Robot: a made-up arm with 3 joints. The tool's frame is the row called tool. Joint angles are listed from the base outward. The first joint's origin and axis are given. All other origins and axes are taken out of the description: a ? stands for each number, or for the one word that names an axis. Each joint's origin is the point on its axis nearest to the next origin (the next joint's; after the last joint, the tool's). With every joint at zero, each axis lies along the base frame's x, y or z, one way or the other. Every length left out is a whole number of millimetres.
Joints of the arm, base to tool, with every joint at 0 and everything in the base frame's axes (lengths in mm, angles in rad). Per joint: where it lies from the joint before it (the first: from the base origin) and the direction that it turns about. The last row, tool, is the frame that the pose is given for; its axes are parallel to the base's.
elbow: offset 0 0 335 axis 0 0 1
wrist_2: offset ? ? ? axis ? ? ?
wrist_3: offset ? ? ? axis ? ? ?
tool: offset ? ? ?
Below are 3 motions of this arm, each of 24 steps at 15 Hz.
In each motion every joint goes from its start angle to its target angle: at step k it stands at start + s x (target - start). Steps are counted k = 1, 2, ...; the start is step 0. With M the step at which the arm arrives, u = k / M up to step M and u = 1 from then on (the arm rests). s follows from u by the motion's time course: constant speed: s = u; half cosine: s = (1 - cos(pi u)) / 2; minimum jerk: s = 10 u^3 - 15 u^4 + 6 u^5.
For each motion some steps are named. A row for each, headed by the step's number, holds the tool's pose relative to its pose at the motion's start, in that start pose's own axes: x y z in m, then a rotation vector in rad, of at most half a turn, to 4 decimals.
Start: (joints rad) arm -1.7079 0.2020 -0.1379
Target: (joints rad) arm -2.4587 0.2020 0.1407
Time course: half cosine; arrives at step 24
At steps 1, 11, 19, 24:
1: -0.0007 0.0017 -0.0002 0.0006 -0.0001 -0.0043
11: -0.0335 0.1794 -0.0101 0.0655 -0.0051 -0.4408
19: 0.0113 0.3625 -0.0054 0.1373 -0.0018 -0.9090
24: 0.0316 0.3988 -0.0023 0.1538 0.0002 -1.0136

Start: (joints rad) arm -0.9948 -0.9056 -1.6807
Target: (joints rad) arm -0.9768 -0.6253 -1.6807
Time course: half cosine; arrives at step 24
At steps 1, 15, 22, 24:
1: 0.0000 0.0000 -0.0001 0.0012 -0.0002 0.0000
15: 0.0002 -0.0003 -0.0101 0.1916 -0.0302 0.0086
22: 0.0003 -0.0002 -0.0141 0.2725 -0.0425 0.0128
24: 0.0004 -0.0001 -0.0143 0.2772 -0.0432 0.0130

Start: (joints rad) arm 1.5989 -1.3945 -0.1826
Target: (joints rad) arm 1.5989 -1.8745 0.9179
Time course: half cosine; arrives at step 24
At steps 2, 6, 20, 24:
2: -0.0007 0.0060 -0.0030 -0.0014 -0.0081 -0.0187
6: -0.0011 0.0519 -0.0261 -0.0072 -0.0700 -0.1611
20: 0.1522 0.2907 -0.1278 0.1520 -0.4425 -1.0089
24: 0.1742 0.3046 -0.1287 0.1814 -0.4710 -1.0784

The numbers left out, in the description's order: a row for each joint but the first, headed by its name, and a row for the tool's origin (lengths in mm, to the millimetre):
wrist_2: xyz -16 -170 0, axis 0 1 0
wrist_3: xyz -51 0 -15, axis 0 0 -1
tool: xyz -322 -45 0

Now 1 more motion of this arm.
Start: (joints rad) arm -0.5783 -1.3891 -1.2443
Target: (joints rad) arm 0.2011 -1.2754 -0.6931
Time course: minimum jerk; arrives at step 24
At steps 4, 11, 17, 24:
4: -0.0005 0.0039 -0.0128 0.0128 -0.0243 -0.0145
11: 0.0175 0.0533 -0.1418 0.1812 -0.2710 -0.1635
17: 0.0749 0.1178 -0.2487 0.4219 -0.4974 -0.3001
24: 0.1010 0.1418 -0.2757 0.5199 -0.5654 -0.3398

